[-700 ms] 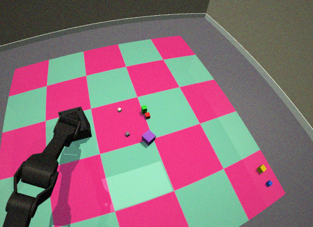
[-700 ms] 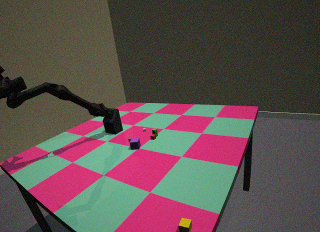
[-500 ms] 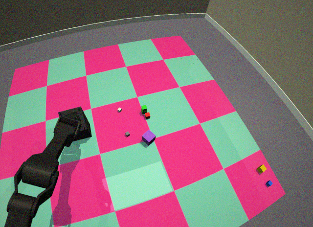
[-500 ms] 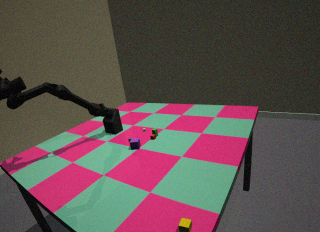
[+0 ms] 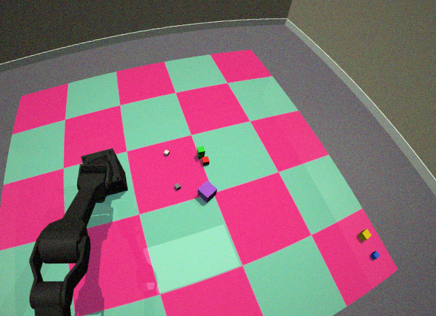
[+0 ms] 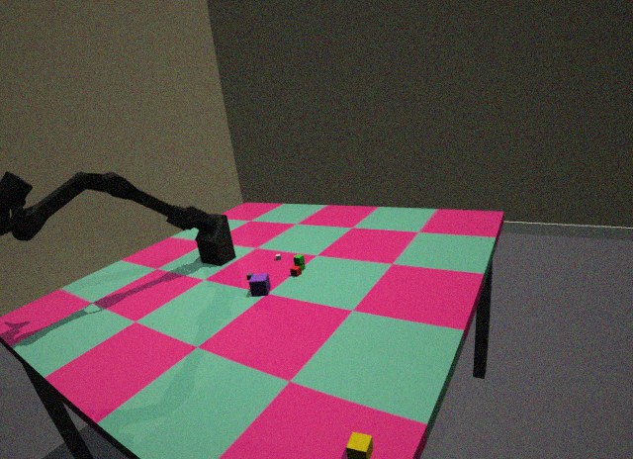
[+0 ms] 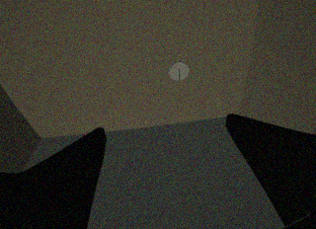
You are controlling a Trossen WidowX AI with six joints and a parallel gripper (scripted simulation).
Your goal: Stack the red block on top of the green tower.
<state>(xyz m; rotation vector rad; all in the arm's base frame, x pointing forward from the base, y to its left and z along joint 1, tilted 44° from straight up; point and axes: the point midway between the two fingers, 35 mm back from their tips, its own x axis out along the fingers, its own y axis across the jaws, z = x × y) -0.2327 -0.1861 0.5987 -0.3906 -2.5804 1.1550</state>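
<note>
Right now my gripper tip is 630 mm short of the red block, 510 mm to the right of it and 400 mm above it. Also, from my gripper tip: small grey block (510 mm ahead, 450 mm to the left, 410 mm below); small white block (510 mm ahead, 600 mm to the left, 410 mm below); purple cube (590 mm ahead, 390 mm to the left, 390 mm below).
</note>
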